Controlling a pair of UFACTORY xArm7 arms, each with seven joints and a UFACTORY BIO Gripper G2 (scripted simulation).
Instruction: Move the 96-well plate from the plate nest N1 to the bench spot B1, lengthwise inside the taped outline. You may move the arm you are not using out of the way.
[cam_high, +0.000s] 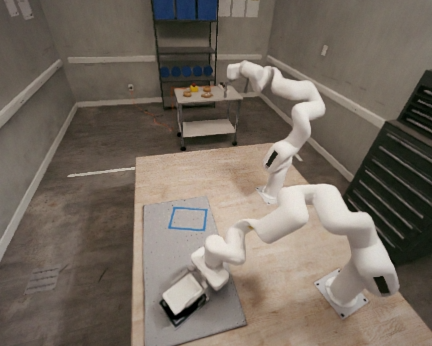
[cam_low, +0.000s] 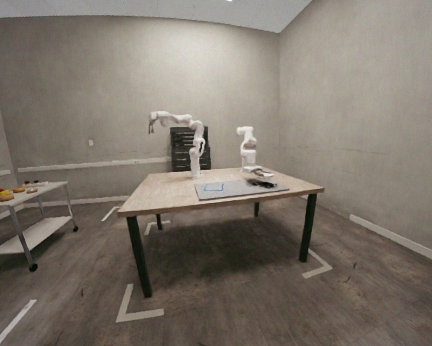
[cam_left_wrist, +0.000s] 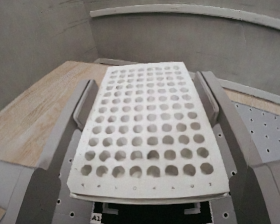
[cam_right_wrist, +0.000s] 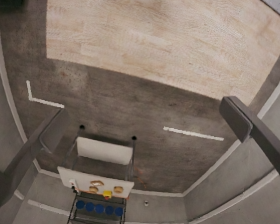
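Note:
The black plate nest lies 90 mm below my left hand. The rest, counted from my left hand: white 96-well plate 10 mm below.

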